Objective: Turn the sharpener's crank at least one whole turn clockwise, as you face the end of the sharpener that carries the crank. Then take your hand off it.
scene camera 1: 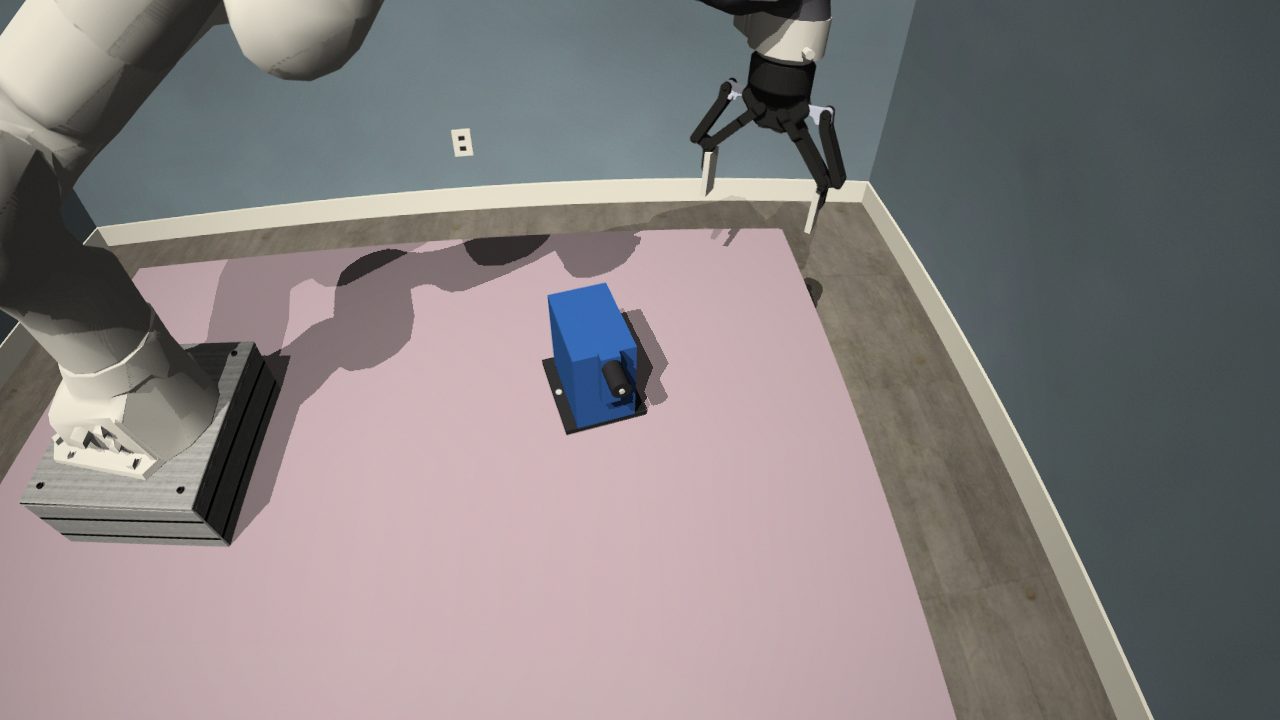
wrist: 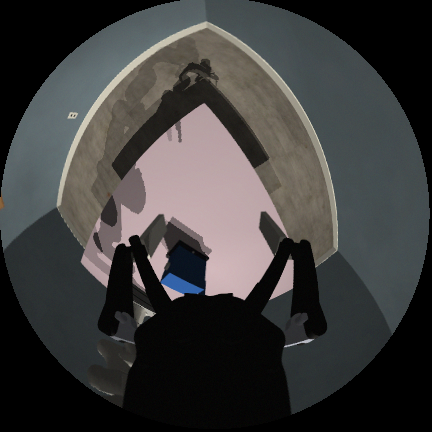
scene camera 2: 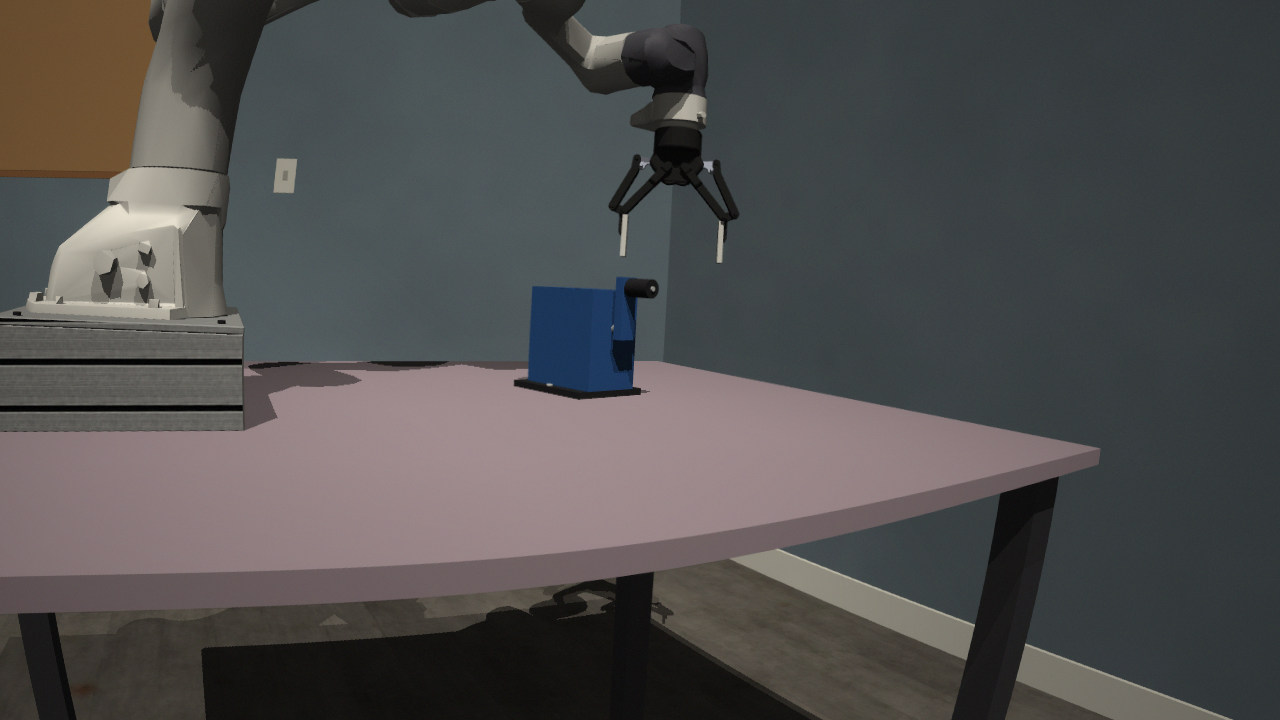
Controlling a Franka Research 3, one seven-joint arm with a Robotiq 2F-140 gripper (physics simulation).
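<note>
The blue sharpener stands upright on its black base on the pink table. Its crank arm is on the end facing away from the robot's base and points up, with the black handle at the top. The crank does not show in the wrist view. My gripper is wide open and empty, pointing down. It hangs higher than the sharpener, toward the back wall from it in the scene camera 1 view, and touches nothing.
The robot's base block stands at the left of the pink table. The table's right edge lies beyond the crank end. Blue-grey walls stand behind and to the right.
</note>
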